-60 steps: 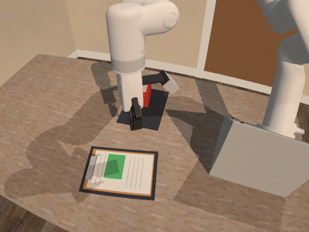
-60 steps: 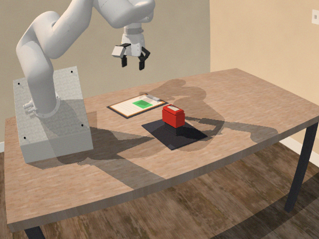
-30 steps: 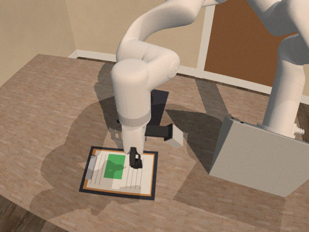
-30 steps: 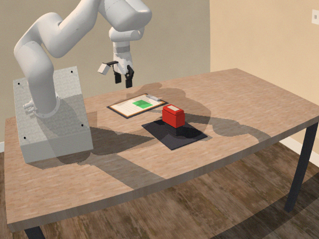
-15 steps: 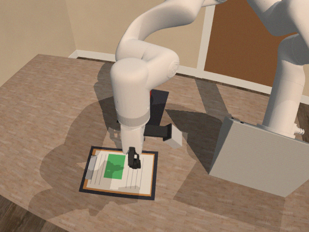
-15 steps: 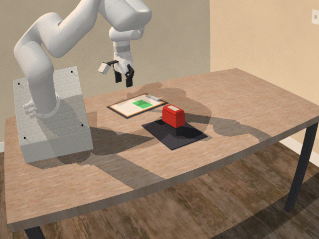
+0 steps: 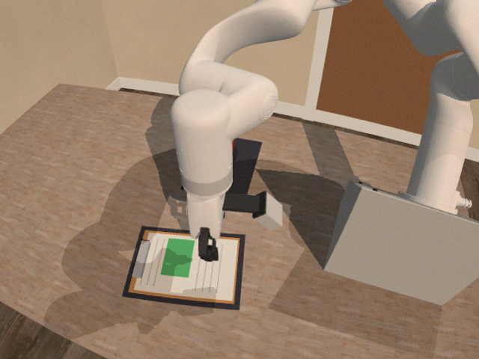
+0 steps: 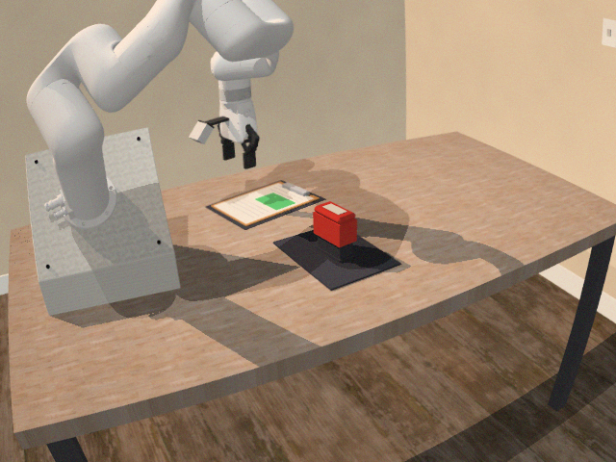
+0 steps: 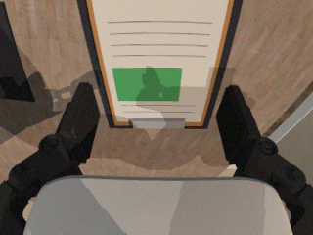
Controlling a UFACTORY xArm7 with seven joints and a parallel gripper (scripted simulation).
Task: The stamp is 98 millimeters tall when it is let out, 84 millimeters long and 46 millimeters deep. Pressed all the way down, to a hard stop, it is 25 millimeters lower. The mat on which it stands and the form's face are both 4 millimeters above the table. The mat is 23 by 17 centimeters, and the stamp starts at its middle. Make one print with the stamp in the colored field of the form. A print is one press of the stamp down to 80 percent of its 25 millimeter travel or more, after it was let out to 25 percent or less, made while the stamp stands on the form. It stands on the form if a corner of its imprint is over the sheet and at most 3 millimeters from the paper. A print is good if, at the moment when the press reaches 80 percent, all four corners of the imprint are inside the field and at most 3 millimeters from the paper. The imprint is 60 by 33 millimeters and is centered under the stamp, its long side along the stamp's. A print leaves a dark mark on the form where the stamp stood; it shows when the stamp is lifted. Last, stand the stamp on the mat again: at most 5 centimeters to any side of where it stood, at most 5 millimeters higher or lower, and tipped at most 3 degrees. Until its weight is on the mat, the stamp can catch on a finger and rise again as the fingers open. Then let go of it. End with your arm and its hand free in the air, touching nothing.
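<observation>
The red stamp is 310 mm to the right of my hand, 80 mm below it and 60 mm ahead of it. The rest, counted from my hand: form (130 mm below, 80 mm ahead, 10 mm to the left); then mat (310 mm to the right, 130 mm below, 60 mm ahead).
</observation>
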